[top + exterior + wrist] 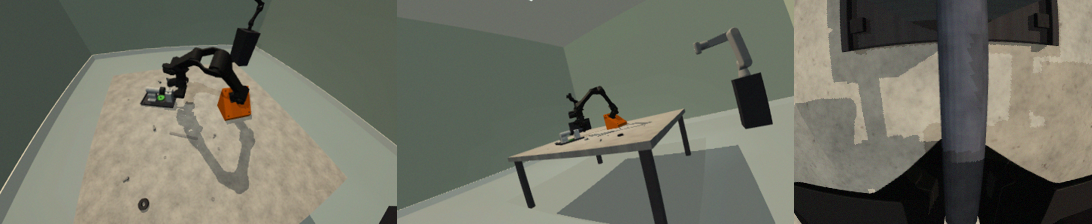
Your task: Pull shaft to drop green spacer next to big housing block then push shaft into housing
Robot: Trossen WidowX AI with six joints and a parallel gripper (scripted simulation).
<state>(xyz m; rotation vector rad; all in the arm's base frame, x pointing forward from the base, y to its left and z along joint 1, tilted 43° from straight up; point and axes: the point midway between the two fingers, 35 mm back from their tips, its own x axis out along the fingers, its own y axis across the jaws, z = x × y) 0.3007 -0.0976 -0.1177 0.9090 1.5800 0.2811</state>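
Right now my gripper tip is 7 cm short of the dark grey shaft, 3 cm to the left of it and 3 cm below it. From my gripper tip the other things lie so: green spacer: 15 cm ahead, 6 cm to the right, 3 cm below.
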